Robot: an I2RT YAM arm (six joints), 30 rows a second.
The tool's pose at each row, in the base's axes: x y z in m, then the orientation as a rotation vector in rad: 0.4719, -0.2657, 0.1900, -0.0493, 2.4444, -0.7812; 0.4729, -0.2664, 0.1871, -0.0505, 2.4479, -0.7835; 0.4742, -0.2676, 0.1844, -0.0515, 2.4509, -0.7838; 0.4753, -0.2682, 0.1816, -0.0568, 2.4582, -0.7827; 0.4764, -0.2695, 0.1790, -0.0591, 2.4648, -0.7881; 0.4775, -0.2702, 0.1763, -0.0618, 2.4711, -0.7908; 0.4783, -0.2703, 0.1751, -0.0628, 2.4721, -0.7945; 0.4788, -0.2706, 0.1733, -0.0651, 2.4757, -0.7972; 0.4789, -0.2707, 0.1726, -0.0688, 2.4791, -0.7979; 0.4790, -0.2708, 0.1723, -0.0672, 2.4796, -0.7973; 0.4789, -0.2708, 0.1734, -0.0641, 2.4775, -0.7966; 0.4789, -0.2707, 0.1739, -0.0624, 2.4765, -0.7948; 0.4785, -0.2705, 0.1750, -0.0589, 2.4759, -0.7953
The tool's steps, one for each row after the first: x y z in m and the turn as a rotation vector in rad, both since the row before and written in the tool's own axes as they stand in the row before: 0.0008, 0.0011, 0.0028, 0.0005, 0.0036, -0.0022; 0.0005, 0.0006, 0.0031, -0.0007, 0.0026, -0.0014; 0.0006, 0.0012, 0.0028, -0.0036, 0.0054, -0.0049; 0.0006, 0.0005, 0.0030, 0.0016, 0.0070, -0.0045; 0.0005, 0.0010, 0.0028, -0.0002, 0.0060, -0.0040; -0.0001, 0.0007, 0.0013, 0.0021, 0.0016, -0.0019; 0.0005, 0.0008, 0.0016, 0.0005, 0.0035, -0.0031; 0.0003, 0.0003, 0.0006, -0.0011, 0.0026, -0.0035; 0.0001, 0.0001, 0.0003, -0.0002, 0.0006, 0.0012; -0.0004, -0.0006, -0.0008, 0.0006, -0.0015, 0.0028; -0.0003, -0.0002, -0.0004, -0.0006, -0.0010, 0.0019; -0.0002, -0.0005, -0.0011, 0.0012, 0.0003, 0.0024
